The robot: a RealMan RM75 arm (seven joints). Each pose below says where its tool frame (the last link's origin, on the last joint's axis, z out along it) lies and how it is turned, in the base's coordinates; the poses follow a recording.
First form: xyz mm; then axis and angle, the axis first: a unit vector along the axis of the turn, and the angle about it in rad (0 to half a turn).
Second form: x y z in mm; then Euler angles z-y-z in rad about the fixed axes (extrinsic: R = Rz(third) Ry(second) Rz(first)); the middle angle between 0 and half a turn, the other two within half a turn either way. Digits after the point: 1 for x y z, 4 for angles.
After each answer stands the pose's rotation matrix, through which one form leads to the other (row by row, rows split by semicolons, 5 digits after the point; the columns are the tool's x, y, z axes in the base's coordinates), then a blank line. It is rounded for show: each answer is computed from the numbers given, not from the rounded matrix.
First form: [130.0 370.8 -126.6 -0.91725 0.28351 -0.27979 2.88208]
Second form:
[130.0 370.8 -126.6 -2.4054 2.5193 0.1366]
0.68799 -0.43959 0.57743; -0.58318 -0.80845 0.07939; 0.43193 -0.39136 -0.81257

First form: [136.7 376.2 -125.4 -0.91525 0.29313 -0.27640 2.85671]
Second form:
[136.7 376.2 -125.4 -2.3530 2.5149 0.1687]
0.68190 -0.44808 0.57813; -0.60344 -0.79131 0.09845; 0.41337 -0.41600 -0.80998

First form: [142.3 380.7 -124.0 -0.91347 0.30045 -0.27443 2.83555]
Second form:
[142.3 380.7 -124.0 -2.3118 2.5089 0.1942]
0.67653 -0.45346 0.58024; -0.61883 -0.77719 0.11414; 0.39919 -0.43629 -0.80641

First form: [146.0 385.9 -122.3 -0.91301 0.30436 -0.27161 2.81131]
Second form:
[146.0 385.9 -122.3 -2.2695 2.5021 0.2286]
0.67618 -0.45266 0.58127; -0.62884 -0.76569 0.13523; 0.38386 -0.45697 -0.80239

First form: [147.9 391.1 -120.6 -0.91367 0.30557 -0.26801 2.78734]
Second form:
[147.9 391.1 -120.6 -2.2300 2.4959 0.2661]
0.67985 -0.44808 0.58054; -0.63402 -0.75696 0.15824; 0.36854 -0.47565 -0.79871

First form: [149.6 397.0 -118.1 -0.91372 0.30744 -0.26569 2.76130]
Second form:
[149.6 397.0 -118.1 -2.1901 2.4856 0.3024]
0.68157 -0.44314 0.58231; -0.64038 -0.74627 0.18163; 0.35407 -0.49670 -0.79242

